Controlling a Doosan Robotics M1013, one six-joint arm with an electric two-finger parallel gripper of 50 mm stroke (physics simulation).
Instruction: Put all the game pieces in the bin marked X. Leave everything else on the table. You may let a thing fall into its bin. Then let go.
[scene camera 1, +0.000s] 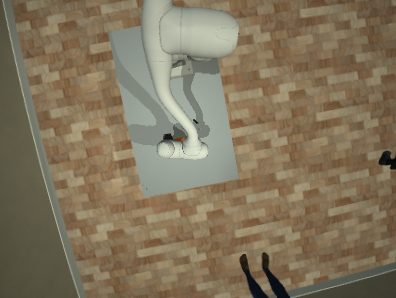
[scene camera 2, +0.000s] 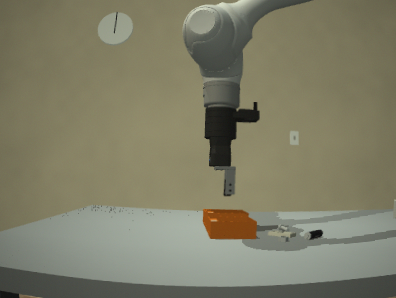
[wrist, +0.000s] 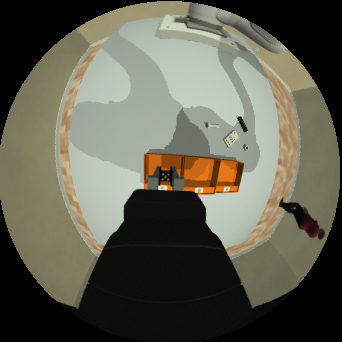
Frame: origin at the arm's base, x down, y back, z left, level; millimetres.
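Where they show: gripper, fingertip midpoint: (scene camera 2: 229, 194) (wrist: 165, 172).
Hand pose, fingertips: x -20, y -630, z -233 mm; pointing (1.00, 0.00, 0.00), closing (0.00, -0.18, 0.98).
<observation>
Things, the pixels of their centre, and the offset from my fingertips. Level surfaces: height alone.
- black piece with white dots, body centre: (wrist: 165, 175) dx -4, dy -4, dz -1 mm
- orange three-compartment bin block, body centre: (scene camera 2: 225, 220) (wrist: 198, 174) (scene camera 1: 183, 142) dx +53, dy -29, dz +75 mm
- cream dotted domino, body centre: (scene camera 2: 282, 233) (wrist: 231, 138) dx +69, dy +53, dz +184 mm
- grey bolt, body centre: (wrist: 212, 125) dx +68, dy +87, dz +128 mm
- small grey nut-like thing, body centre: (wrist: 245, 147) dx +69, dy +27, dz +242 mm
- black cylinder, body centre: (scene camera 2: 313, 234) (wrist: 242, 124) dx +66, dy +95, dz +235 mm
- grey table, surface height: dx +73 mm
My gripper (scene camera 2: 228, 193) (wrist: 165, 172) is shut on a black piece with white dots (wrist: 165, 175). It hangs above the orange three-compartment bin block (scene camera 2: 232, 229) (scene camera 1: 179, 139), over the left compartment in the wrist view. The block's white labels (wrist: 199, 190) (wrist: 227, 189) are too small to read. The compartment under the gripper is partly hidden. A cream dotted domino (wrist: 231, 138) (scene camera 2: 281, 234) lies on the table beside the block. Near it lie a grey bolt (wrist: 212, 125), a small grey nut-like thing (wrist: 246, 147) and a black cylinder (wrist: 242, 124) (scene camera 2: 314, 234).
The grey table (scene camera 1: 190, 175) (scene camera 2: 125, 260) carries the robot's pale base (wrist: 197, 35) at its far end in the wrist view. The arm (scene camera 1: 167, 90) hides most of the bin block from scene camera 1. A person (wrist: 305, 220) stands beyond the table.
</observation>
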